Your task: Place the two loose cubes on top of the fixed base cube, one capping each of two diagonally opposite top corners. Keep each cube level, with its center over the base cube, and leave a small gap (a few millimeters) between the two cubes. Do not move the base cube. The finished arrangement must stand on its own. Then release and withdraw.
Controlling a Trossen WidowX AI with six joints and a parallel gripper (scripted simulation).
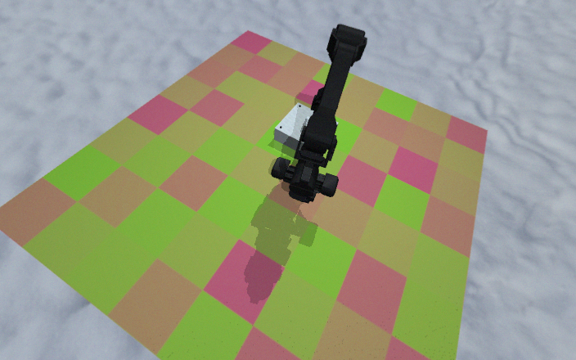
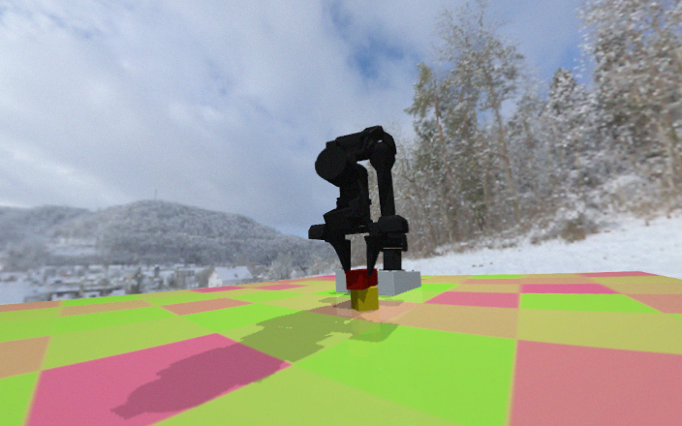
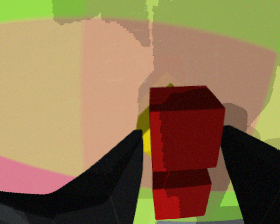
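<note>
My gripper tip is 4 cm past the dark red cube, 1 cm to the left of it and 1 cm above it. From my gripper tip the other things lie so: yellow base cube: 2 cm behind, 4 cm below.
</note>
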